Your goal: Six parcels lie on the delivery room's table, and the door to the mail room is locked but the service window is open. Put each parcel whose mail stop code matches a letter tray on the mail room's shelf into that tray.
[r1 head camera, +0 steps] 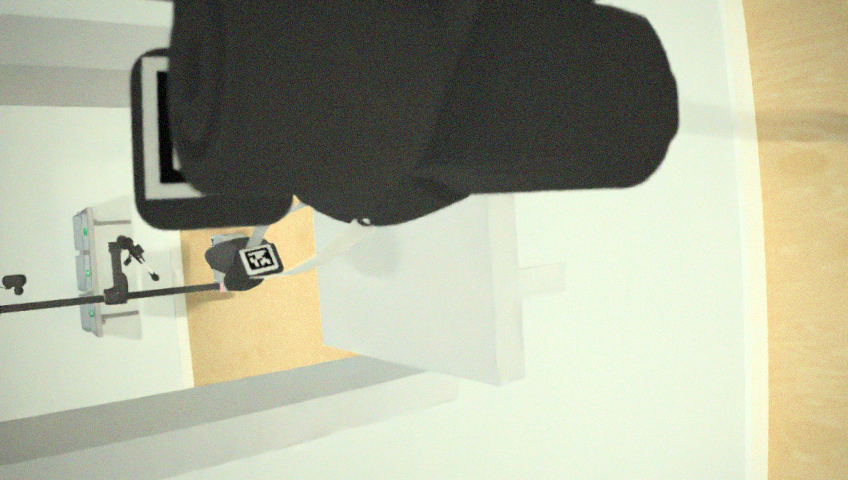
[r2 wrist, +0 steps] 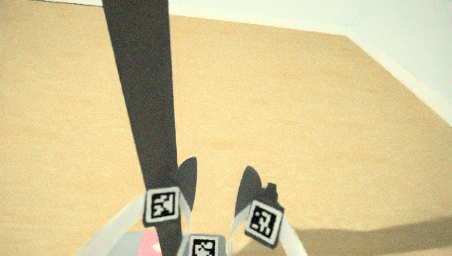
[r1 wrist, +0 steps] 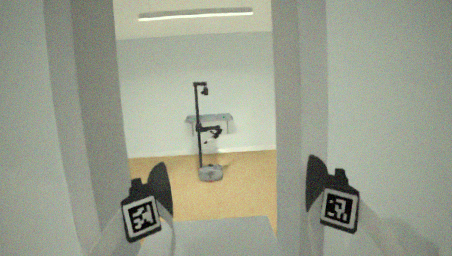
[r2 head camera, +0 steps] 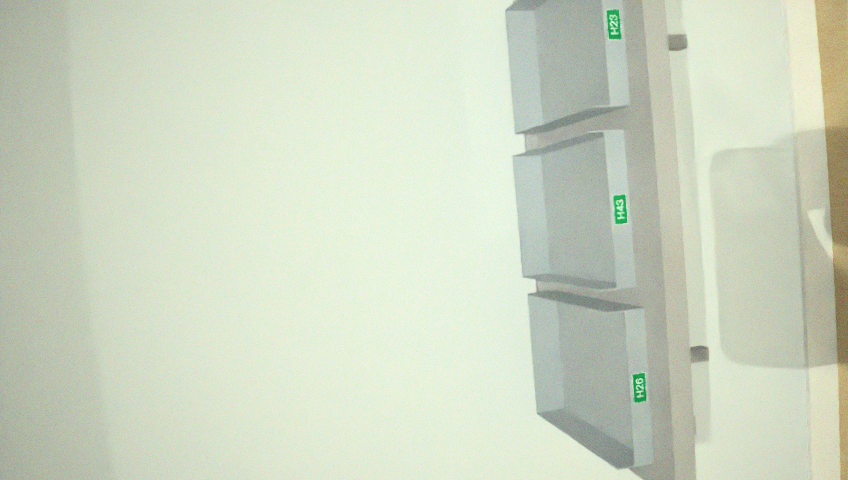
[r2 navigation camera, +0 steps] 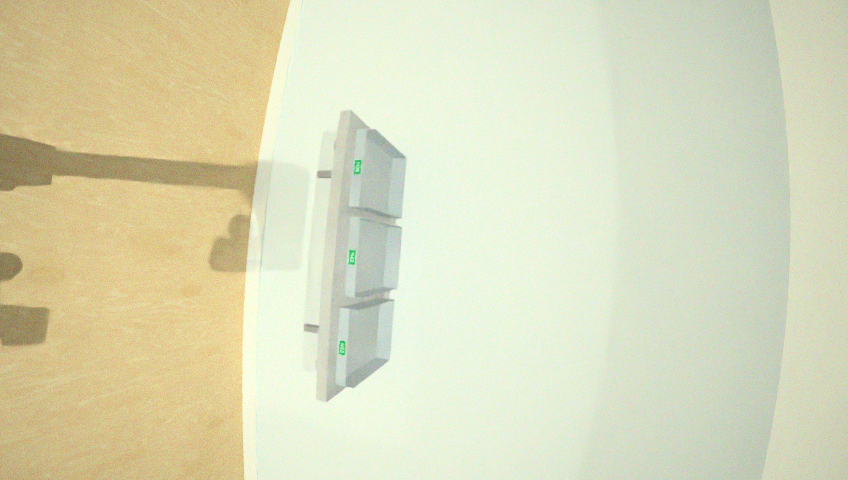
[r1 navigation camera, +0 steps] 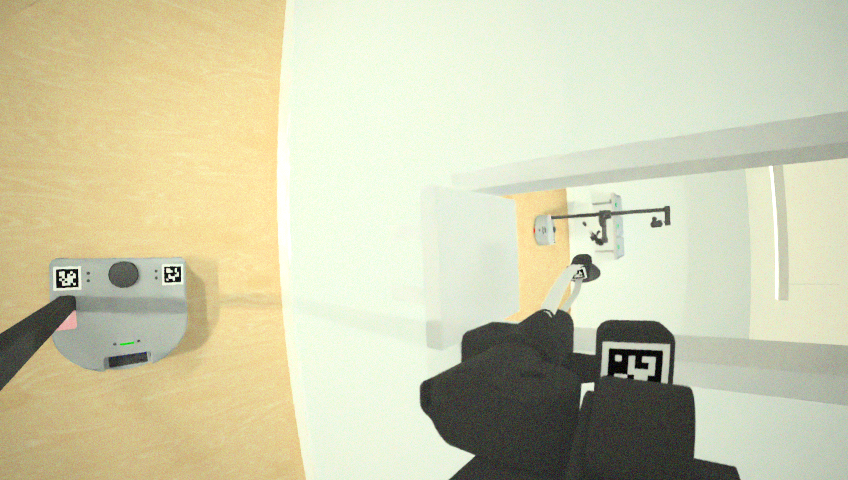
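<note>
r1's gripper (r1 head camera: 243,261) (r1 navigation camera: 586,268) (r1 wrist: 239,185) is open and empty, facing the service window between its side frames (r1 wrist: 95,100) (r1 head camera: 238,392) (r1 navigation camera: 654,142), above the pale window ledge (r1 head camera: 416,309) (r1 navigation camera: 470,261) (r1 wrist: 225,237). r2's gripper (r2 wrist: 217,185) is open and empty, over the mail room floor. Three grey-blue trays stand in a row on the wall shelf (r2 head camera: 657,237) (r2 navigation camera: 337,237): H23 (r2 head camera: 571,59) (r2 navigation camera: 365,342), H43 (r2 head camera: 580,208) (r2 navigation camera: 376,255) and H26 (r2 head camera: 595,374) (r2 navigation camera: 377,172). They look empty. No parcel shows in these views.
Through the window, r2's mast (r1 head camera: 172,291) (r1 navigation camera: 636,211) (r1 wrist: 197,110) stands in front of the tray shelf. r1's base (r1 navigation camera: 119,324) stands on the wood floor beside the window wall. In the r2 wrist view, r2's dark mast (r2 wrist: 142,90) is close beside the left finger.
</note>
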